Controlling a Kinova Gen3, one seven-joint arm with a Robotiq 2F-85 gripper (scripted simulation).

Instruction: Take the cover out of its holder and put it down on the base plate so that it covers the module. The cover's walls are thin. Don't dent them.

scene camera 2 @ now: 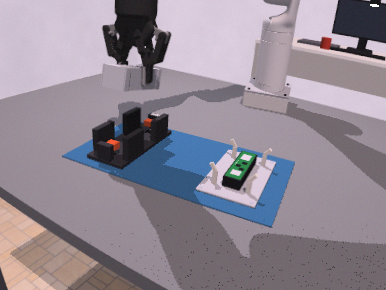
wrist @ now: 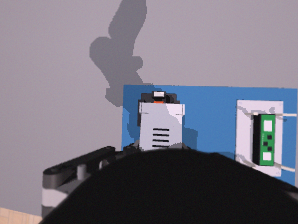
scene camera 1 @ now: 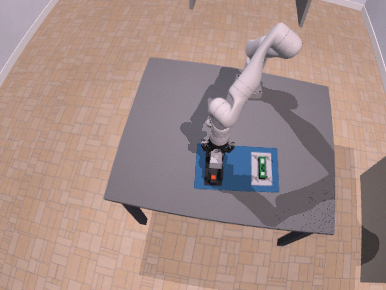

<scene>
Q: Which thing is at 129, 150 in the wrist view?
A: My gripper.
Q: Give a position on a light grey cover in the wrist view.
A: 162, 127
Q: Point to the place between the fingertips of my gripper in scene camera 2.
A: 134, 83
</scene>
